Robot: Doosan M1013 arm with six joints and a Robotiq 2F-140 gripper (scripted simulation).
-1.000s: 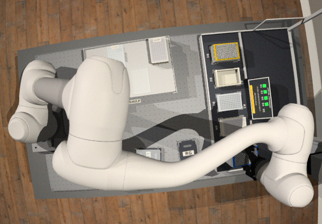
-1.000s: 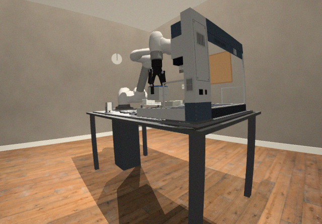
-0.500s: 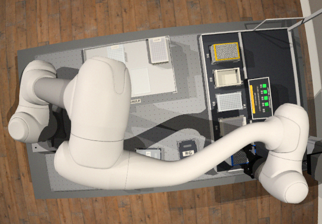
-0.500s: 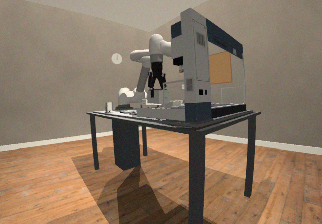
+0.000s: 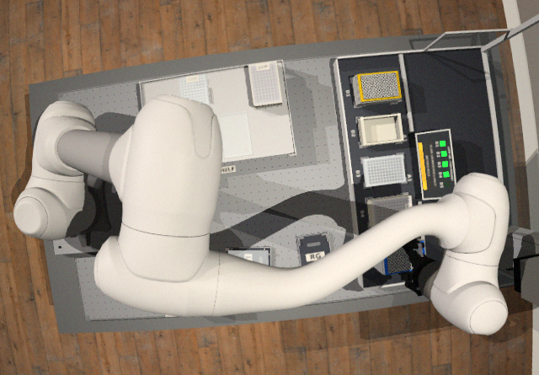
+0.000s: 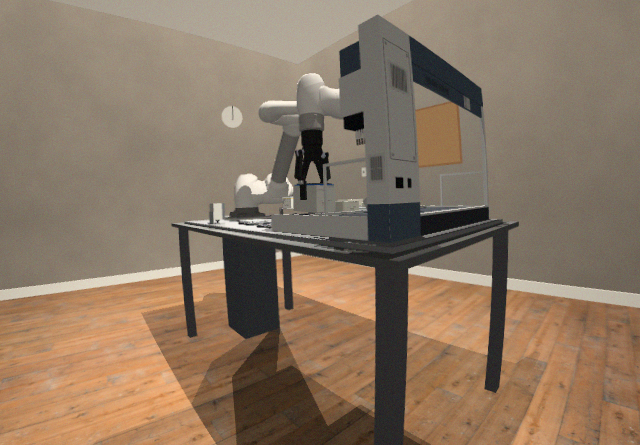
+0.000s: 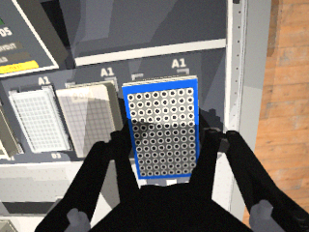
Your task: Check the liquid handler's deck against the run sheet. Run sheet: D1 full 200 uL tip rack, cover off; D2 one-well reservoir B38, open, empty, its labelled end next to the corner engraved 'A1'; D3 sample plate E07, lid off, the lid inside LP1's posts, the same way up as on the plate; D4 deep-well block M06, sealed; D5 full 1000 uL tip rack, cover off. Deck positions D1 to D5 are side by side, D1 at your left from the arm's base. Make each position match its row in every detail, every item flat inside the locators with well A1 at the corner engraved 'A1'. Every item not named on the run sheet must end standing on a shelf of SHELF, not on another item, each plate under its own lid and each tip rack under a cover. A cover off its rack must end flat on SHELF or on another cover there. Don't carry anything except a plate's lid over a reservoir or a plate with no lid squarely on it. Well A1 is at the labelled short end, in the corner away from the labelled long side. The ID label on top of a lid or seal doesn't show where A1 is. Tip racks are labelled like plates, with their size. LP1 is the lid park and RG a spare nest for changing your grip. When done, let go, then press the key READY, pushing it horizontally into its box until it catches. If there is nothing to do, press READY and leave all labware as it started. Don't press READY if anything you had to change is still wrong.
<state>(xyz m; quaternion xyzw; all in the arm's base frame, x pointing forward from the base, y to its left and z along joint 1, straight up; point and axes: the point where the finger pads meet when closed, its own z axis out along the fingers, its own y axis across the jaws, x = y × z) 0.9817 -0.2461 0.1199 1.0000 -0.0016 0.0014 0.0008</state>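
The blue-framed tip rack lies 10 mm to the left of my hand and 10 mm ahead of it. From my hand the other things lie so: RG nest 240 mm behind, 130 mm below; then deep-well block 120 mm to the left, 60 mm below; then white well plate 250 mm to the left, 70 mm below.
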